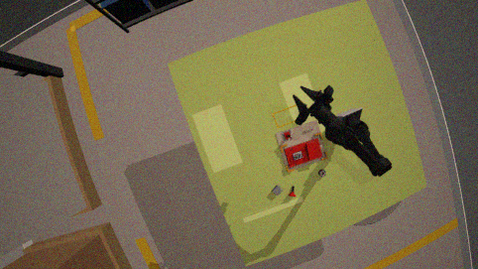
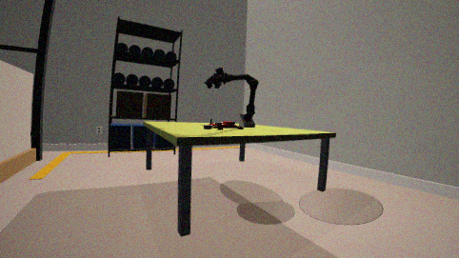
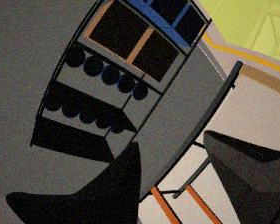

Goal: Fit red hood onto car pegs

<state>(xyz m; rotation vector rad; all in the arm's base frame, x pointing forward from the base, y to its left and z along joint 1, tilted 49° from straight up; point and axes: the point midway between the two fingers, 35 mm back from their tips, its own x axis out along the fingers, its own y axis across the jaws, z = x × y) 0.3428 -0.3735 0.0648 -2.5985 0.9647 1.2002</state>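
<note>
Right now the red hood is 380 mm below my gripper tip, 320 mm to the left of it and 100 mm behind it. Also, from my gripper tip: grey engine block (390 mm below, 330 mm to the left); jig (410 mm below, 300 mm to the left, 40 mm behind).
</note>
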